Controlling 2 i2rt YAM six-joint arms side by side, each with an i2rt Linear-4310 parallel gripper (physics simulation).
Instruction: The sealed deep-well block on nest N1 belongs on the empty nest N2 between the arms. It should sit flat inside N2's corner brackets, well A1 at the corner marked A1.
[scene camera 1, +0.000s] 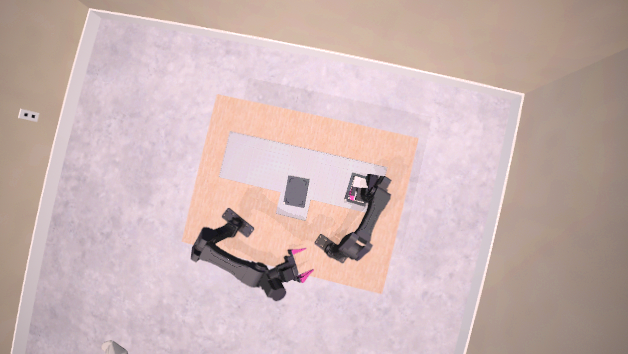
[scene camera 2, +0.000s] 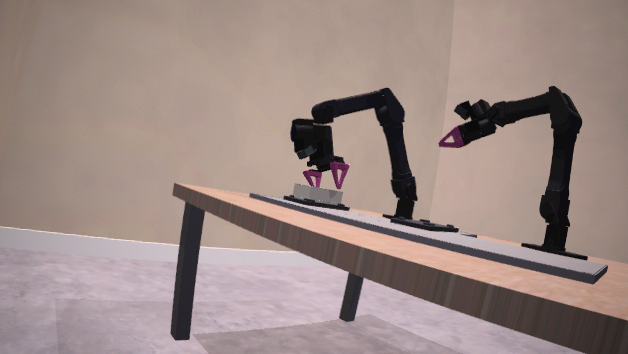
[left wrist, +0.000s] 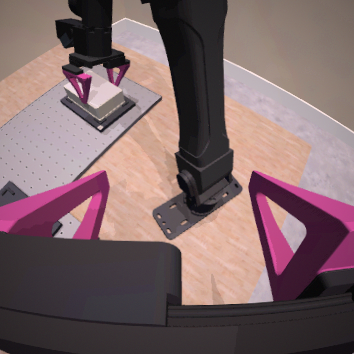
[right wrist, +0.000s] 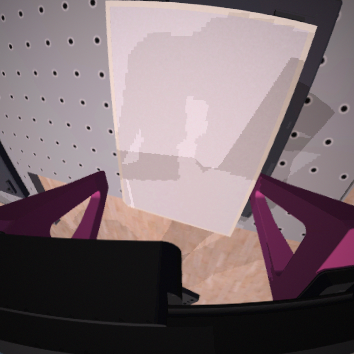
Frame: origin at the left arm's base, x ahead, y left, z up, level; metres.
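Where they show: left gripper, fingertip midpoint: (scene camera 1: 309, 258) (scene camera 2: 439, 144) (left wrist: 178, 178); right gripper, fingertip midpoint: (scene camera 1: 357, 194) (scene camera 2: 327, 191) (left wrist: 99, 95) (right wrist: 177, 178); left arm's base, origin of the base link: (scene camera 1: 238, 222) (scene camera 2: 552, 252); right arm's base, origin of the base link: (scene camera 1: 331, 248) (left wrist: 198, 201).
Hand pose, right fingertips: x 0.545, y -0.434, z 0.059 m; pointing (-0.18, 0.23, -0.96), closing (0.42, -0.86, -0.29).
Observation:
Each offset is from my right fingertips to the top centre of the thing. Level surfaces: height alone.
The sealed block, pale and boxy @[0.028 m ahead, 0.008 m left, 0.008 m up] (scene camera 1: 359, 181) (scene camera 2: 303, 191) (left wrist: 106, 102) (right wrist: 200, 100), sits flat on dark nest N1 @[0.028 m ahead, 0.007 m left, 0.028 m down] (scene camera 2: 338, 205) (left wrist: 95, 121) (right wrist: 327, 30). Dark nest N2 @[0.193 m back, 0.274 m left, 0.028 m down] (scene camera 1: 297, 191) (scene camera 2: 425, 224) (left wrist: 15, 192) is empty, near the middle of the board. My right gripper (scene camera 2: 327, 187) (left wrist: 99, 95) (right wrist: 177, 178) is open, its fingers low at the block on either side; whether they touch it is unclear. My left gripper (scene camera 1: 306, 262) (scene camera 2: 441, 145) is open and empty, raised well away from both nests. The A1 mark cannot be read.
A grey perforated board @[0.046 m down] (scene camera 1: 255, 157) (scene camera 2: 550, 257) (left wrist: 40, 135) (right wrist: 55, 90) lies on the wooden table (scene camera 1: 315, 132) (scene camera 2: 280, 230) and carries both nests. The right arm's base plate (left wrist: 172, 217) is bolted down near N2. The left arm's base (scene camera 1: 245, 227) stands on the other side.

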